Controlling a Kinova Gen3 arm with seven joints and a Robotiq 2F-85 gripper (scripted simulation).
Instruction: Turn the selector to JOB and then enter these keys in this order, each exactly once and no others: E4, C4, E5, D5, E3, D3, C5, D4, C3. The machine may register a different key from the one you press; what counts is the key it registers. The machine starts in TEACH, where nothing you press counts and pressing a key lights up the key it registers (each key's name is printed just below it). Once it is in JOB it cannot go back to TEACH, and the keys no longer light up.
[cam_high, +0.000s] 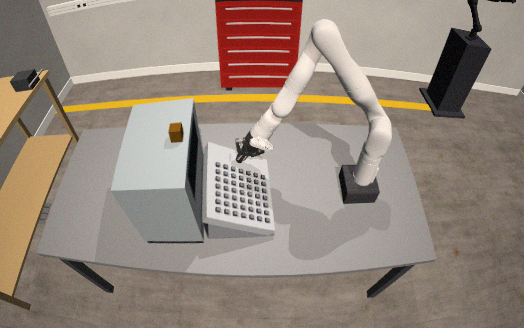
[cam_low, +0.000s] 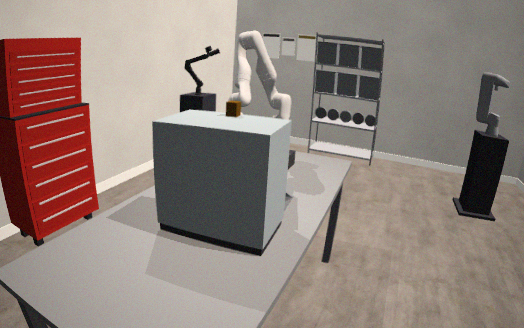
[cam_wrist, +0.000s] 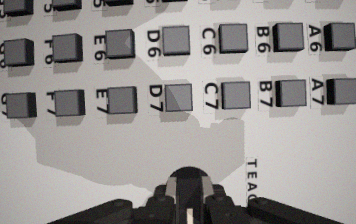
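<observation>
Now: hand 1 cm short of the black selector knob and 1 cm above it. Round my hand: key C4 (3 cm ahead, 16 cm to the left); then keypad (3 cm ahead, 11 cm to the left, 6 cm below); then key D4 (16 cm to the left, 2 cm below).
</observation>
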